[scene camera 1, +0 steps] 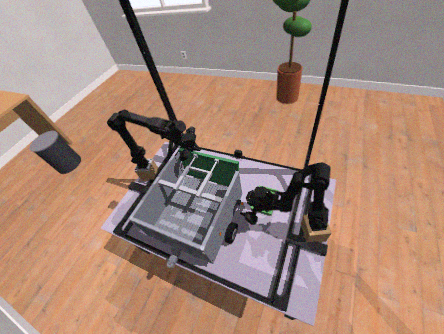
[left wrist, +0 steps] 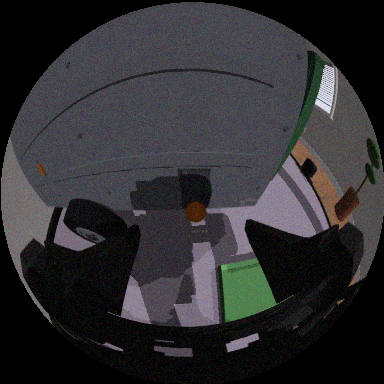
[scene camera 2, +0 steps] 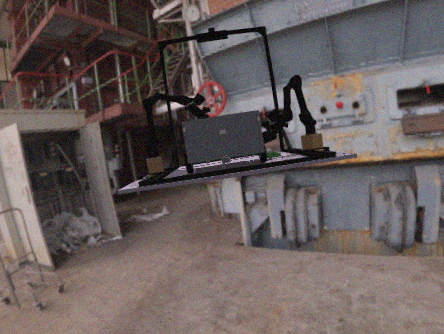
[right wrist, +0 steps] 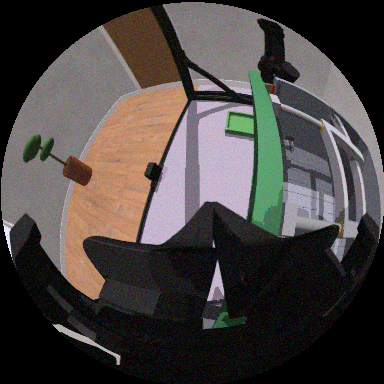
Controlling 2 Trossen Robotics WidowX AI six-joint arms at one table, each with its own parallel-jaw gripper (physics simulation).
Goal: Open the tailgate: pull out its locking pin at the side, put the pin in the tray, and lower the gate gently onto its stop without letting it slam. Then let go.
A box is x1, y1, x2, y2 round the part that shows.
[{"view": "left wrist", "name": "my left gripper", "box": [19, 219, 362, 383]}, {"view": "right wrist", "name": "my right gripper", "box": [9, 201, 377, 383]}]
